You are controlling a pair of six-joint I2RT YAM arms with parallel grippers.
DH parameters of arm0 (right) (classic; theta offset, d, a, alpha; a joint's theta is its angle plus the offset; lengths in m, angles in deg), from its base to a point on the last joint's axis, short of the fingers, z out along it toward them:
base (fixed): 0 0 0 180
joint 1: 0 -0.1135 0.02 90
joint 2: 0 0 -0.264 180
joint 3: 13.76 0 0.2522 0
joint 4: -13.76 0 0.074 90
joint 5: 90 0 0 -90
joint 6: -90 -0.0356 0 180
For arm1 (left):
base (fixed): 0 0 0 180
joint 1: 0 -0.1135 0.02 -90
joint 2: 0 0 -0.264 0
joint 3: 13.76 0 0.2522 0
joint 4: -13.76 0 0.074 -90
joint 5: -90 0 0 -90
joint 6: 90 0.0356 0 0
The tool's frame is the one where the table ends.
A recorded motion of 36 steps. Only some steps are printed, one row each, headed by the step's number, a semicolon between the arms.
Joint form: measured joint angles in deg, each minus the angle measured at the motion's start. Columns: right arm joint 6, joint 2, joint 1, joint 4, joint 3, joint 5; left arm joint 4, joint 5, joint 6, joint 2, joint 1, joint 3.
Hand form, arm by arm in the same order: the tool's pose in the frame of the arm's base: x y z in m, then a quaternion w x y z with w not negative. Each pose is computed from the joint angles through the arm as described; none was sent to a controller.
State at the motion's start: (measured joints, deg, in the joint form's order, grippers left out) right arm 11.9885 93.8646 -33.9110 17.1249 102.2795 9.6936; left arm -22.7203 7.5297 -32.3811 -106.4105 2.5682 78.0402
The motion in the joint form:
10: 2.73 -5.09 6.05 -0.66 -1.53 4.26; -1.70 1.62 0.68 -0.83 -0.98 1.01
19: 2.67 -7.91 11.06 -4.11 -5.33 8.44; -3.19 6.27 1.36 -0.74 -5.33 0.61
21: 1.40 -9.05 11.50 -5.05 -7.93 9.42; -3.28 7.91 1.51 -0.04 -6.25 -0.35
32: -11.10 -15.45 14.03 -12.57 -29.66 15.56; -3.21 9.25 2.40 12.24 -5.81 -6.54
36: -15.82 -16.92 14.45 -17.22 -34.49 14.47; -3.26 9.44 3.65 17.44 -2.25 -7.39
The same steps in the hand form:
10: 0.3019 0.1499 0.5386 0.85429 -0.08720 0.51118 0.03584; 0.4088 -0.0057 0.2161 0.32776 -0.26997 0.90517 -0.01913
19: 0.3074 0.1175 0.5263 0.83225 -0.04775 0.55170 -0.02643; 0.4041 0.0280 0.2133 0.32214 -0.30978 0.89381 0.03686
21: 0.3075 0.1142 0.5158 0.82046 -0.03966 0.56959 -0.02886; 0.3994 0.0352 0.2130 0.32164 -0.31931 0.88976 0.05394
32: 0.3088 0.0955 0.4048 0.69892 0.02467 0.71357 -0.04150; 0.3587 0.0306 0.2567 0.37177 -0.31398 0.87207 0.05193
36: 0.3036 0.0918 0.3738 0.65259 0.03304 0.75647 -0.02830; 0.3440 0.0085 0.2819 0.40589 -0.27923 0.86951 0.03530

